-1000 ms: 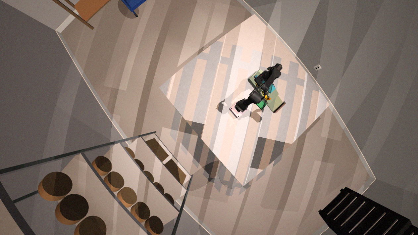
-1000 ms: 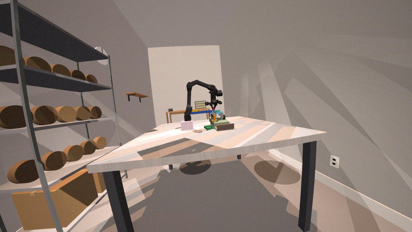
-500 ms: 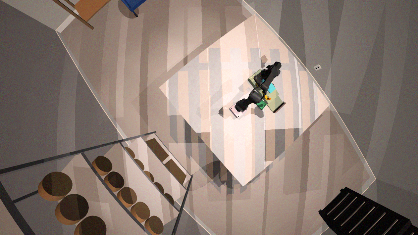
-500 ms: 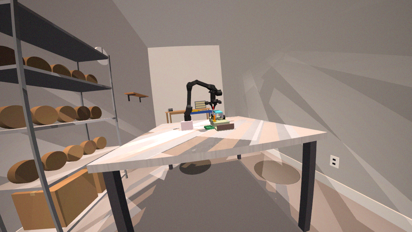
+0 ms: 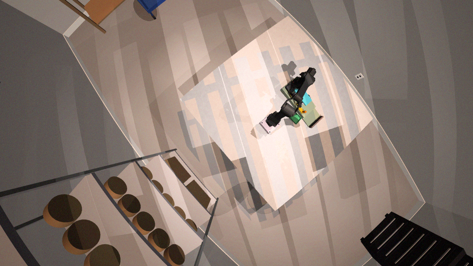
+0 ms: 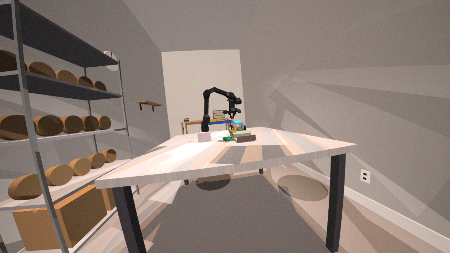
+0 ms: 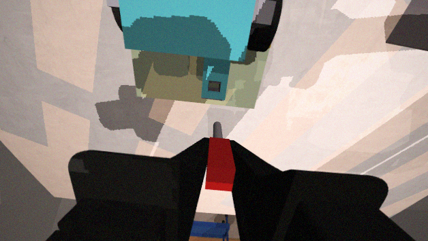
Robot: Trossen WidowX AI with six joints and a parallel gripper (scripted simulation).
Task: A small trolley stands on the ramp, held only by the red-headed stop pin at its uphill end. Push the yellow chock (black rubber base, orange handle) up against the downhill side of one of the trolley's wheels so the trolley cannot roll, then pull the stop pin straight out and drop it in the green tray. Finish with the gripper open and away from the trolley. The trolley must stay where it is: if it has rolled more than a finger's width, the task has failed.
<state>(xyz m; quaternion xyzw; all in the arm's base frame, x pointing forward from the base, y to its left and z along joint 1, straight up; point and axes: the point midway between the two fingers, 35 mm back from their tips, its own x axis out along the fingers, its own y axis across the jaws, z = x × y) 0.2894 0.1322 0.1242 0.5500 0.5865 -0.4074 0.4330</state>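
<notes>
Now: gripper tip 8 cm past the green tray, 23 cm to the left of it and 18 cm above it. The rest, counted from my gripper tip: yellow chock (2 cm behind, 22 cm to the right, 9 cm below); trolley (3 cm ahead, 12 cm to the right, 7 cm below); stop pin (right at my gripper tip).
</notes>
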